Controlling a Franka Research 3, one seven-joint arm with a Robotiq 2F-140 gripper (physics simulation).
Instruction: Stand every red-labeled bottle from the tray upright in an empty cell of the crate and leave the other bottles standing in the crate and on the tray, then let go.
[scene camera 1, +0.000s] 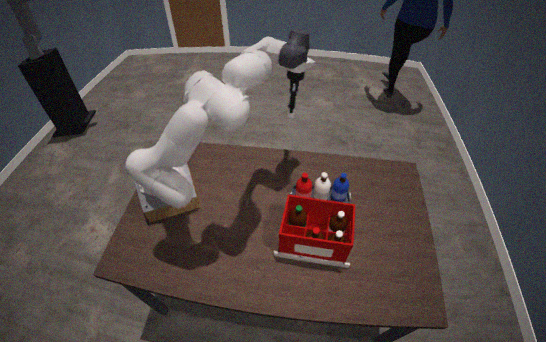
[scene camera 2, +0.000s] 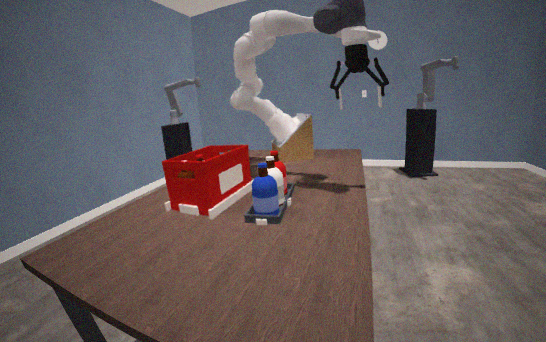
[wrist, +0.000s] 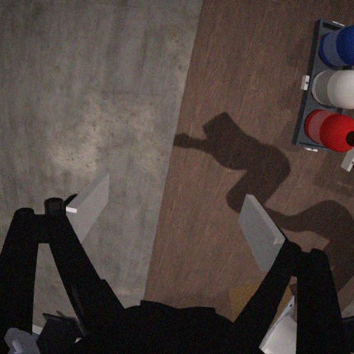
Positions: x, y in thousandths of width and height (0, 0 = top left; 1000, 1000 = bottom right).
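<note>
I can see my gripper (scene camera 2: 660, 314), and the wrist view gives me the gripper (wrist: 499, 561) as well. There is a blue bottle (scene camera 2: 484, 548) in my sight too.
</note>
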